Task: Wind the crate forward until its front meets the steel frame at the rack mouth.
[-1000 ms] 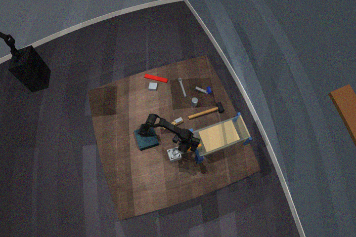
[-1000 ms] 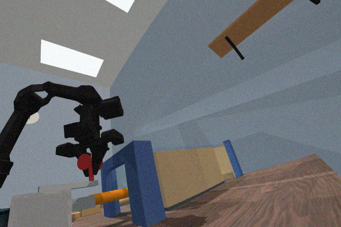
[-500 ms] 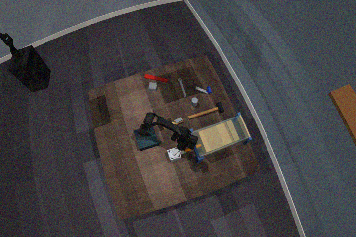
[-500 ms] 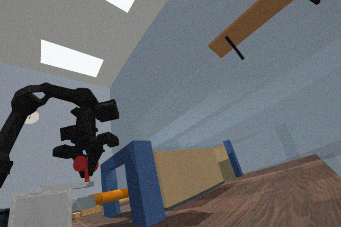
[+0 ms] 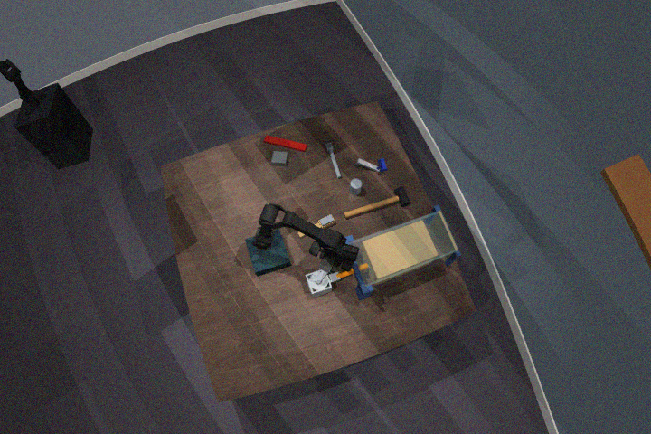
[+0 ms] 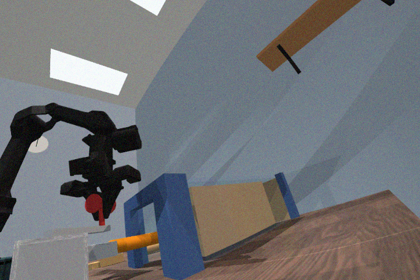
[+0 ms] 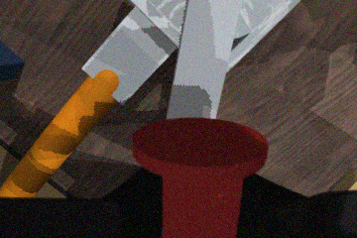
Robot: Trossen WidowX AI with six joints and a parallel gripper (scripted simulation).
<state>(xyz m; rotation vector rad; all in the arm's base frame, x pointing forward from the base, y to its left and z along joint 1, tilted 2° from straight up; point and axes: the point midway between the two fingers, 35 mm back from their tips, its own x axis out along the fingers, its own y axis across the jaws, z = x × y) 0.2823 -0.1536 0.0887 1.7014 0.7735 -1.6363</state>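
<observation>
Right now my gripper tip is 30 mm past the red-knobbed winch handle, 20 mm to the left of it and 10 mm above it. The rest, counted from my gripper tip: blue steel frame 90 mm ahead, 40 mm to the right, 10 mm below; then red knob 20 mm above; then grey winch 80 mm to the right, 80 mm below, 80 mm behind.
</observation>
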